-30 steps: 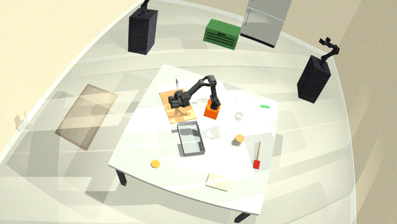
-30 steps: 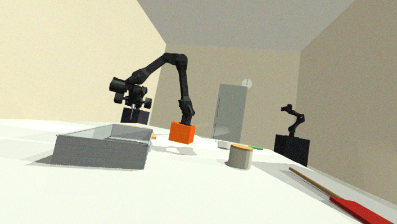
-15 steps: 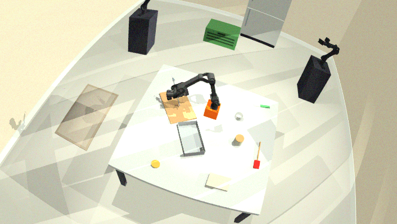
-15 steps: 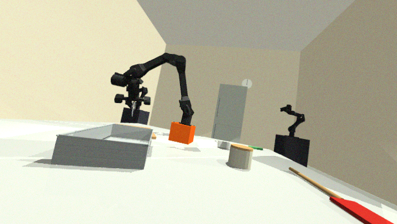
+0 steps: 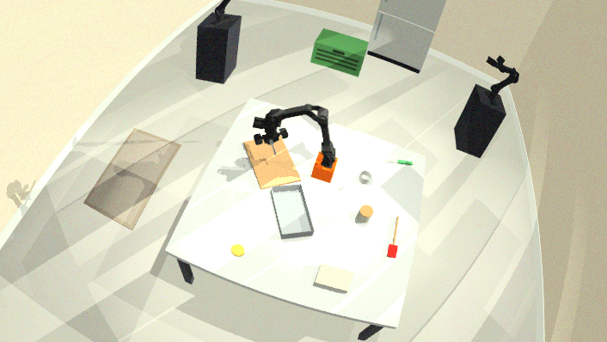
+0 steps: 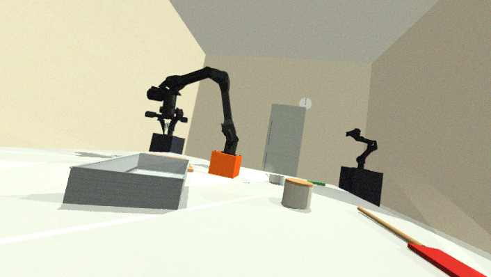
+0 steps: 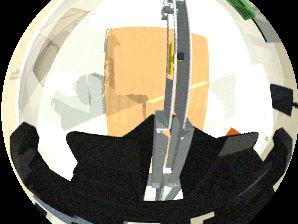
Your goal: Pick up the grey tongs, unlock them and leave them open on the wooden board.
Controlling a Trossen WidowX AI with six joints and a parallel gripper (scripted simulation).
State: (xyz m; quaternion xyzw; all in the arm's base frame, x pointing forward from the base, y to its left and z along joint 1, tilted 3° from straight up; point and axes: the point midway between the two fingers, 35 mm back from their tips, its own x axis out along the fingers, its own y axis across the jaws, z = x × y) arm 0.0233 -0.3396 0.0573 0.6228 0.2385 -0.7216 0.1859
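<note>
The wooden board lies 20 mm to the left of my gripper tip and 130 mm below it. Also, from my gripper tip: yellow disc: 630 mm ahead, 20 mm to the left, 130 mm below; lidded jar: 210 mm ahead, 620 mm to the left, 110 mm below; grey roasting tin: 320 mm ahead, 220 mm to the left, 110 mm below.
</note>
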